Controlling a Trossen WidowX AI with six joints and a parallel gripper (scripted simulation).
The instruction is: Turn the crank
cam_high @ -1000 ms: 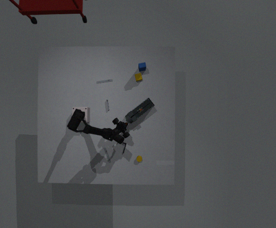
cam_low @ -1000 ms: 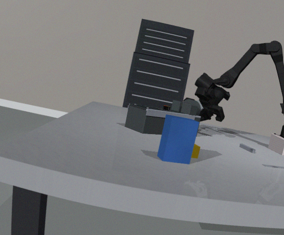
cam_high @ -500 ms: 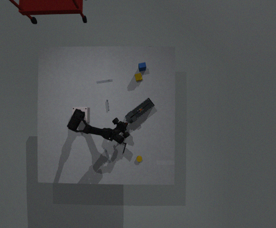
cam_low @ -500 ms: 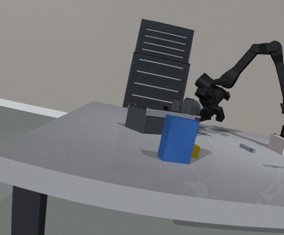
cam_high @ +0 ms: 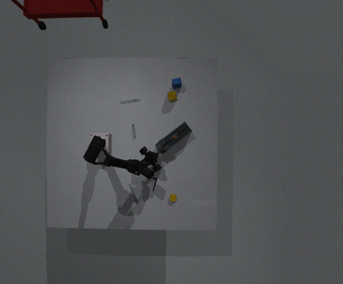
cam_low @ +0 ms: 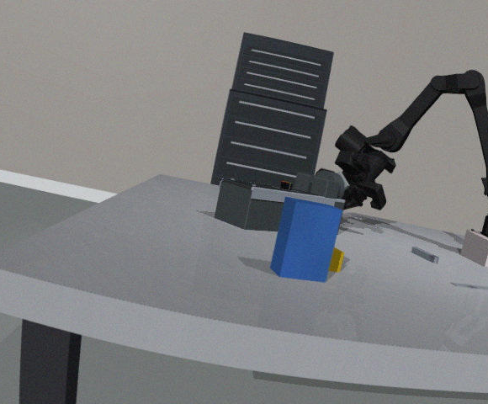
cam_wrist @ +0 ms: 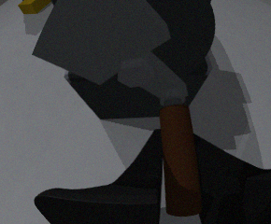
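The brown crank handle is 3 cm above my gripper tip, 1 cm to the right of it and 1 cm behind it. Also, from my gripper tip: red pointer (14 cm to the left, 11 cm ahead, 4 cm above); black hex key (21 cm to the right, 4 cm below); yellow block (43 cm to the left, 4 cm ahead, 3 cm below).
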